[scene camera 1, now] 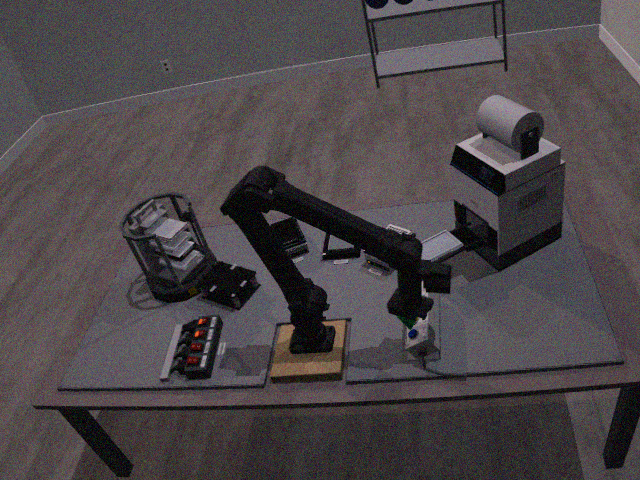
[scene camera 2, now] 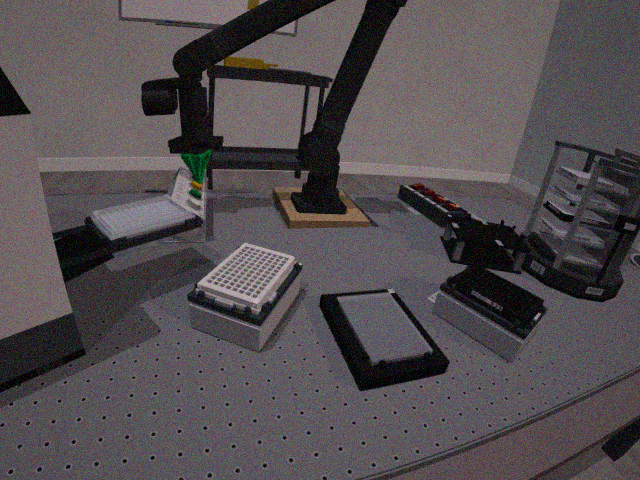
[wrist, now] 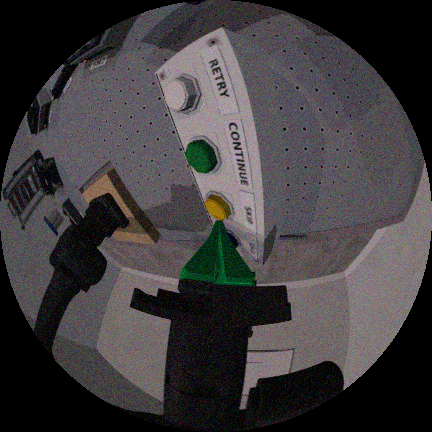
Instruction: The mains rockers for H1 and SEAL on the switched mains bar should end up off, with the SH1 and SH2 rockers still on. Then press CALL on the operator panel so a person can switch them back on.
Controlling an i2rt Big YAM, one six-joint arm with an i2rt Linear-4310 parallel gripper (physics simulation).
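Seen in the pictures: gripper, fingertip midpoint: (scene camera 1: 410, 327) (scene camera 2: 199, 183) (wrist: 217, 223); arm's base, link origin: (scene camera 1: 313, 341) (scene camera 2: 317, 206) (wrist: 108, 210).
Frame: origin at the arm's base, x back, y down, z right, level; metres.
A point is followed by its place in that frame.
The switched mains bar (scene camera 1: 215, 342) @(x 0.000, y -0.007, z -0.294 m) (scene camera 2: 414, 200) @(x 0.035, y -0.009, z -0.291 m) lies left of the arm's base in scene camera 1. Its two far rockers (scene camera 1: 202, 321) @(x -0.058, y -0.037, z -0.342 m) (scene camera 1: 200, 333) @(x -0.009, y -0.038, z -0.334 m) glow bright orange; the two near rockers (scene camera 1: 196, 346) @(x 0.039, y -0.036, z -0.332 m) (scene camera 1: 193, 360) @(x 0.089, y -0.035, z -0.325 m) are darker red. Their labels are unreadable. The white operator panel (scene camera 1: 422, 345) @(x 0.067, y -0.046, z 0.306 m) (wrist: 196, 125) @(x -0.091, y -0.049, z 0.286 m) stands right of the base. My gripper (scene camera 1: 411, 322) @(x 0.008, y -0.048, z 0.276 m) (scene camera 2: 198, 180) @(x 0.008, y -0.048, z 0.276 m) (wrist: 217, 223) @(x 0.008, y -0.048, z 0.276 m) is shut and empty, fingers pointing down at the panel. In the wrist view its tips overlap the lower edge of the yellow SKIP button (wrist: 218, 206) @(x -0.025, y -0.059, z 0.286 m) and partly hide the blue CALL button (scene camera 1: 412, 333) @(x 0.035, y -0.057, z 0.281 m) (wrist: 232, 239) @(x 0.024, y -0.057, z 0.289 m). Contact cannot be told.
The white instrument (scene camera 1: 527, 206) @(x -0.304, y -0.176, z 0.614 m) (scene camera 2: 31, 217) @(x -0.437, y -0.168, z 0.421 m) stands at the right, its plate (scene camera 1: 442, 244) @(x -0.262, y -0.097, z 0.367 m) (scene camera 2: 139, 219) @(x -0.285, y -0.095, z 0.352 m) extended toward the panel. The plate tower (scene camera 1: 173, 293) @(x -0.199, y -0.023, z -0.497 m) (scene camera 2: 568, 279) @(x -0.395, y -0.018, z -0.417 m) and a black stand (scene camera 1: 230, 284) @(x -0.203, y -0.046, z -0.288 m) (scene camera 2: 480, 248) @(x -0.212, y 0.009, z -0.334 m) are at the left. Two plate blocks (scene camera 2: 227, 322) @(x -0.421, y -0.020, z 0.236 m) (scene camera 2: 478, 322) @(x -0.468, y -0.018, z -0.107 m) and a black frame (scene camera 2: 341, 335) @(x -0.446, y -0.006, z 0.096 m) sit behind the arm.
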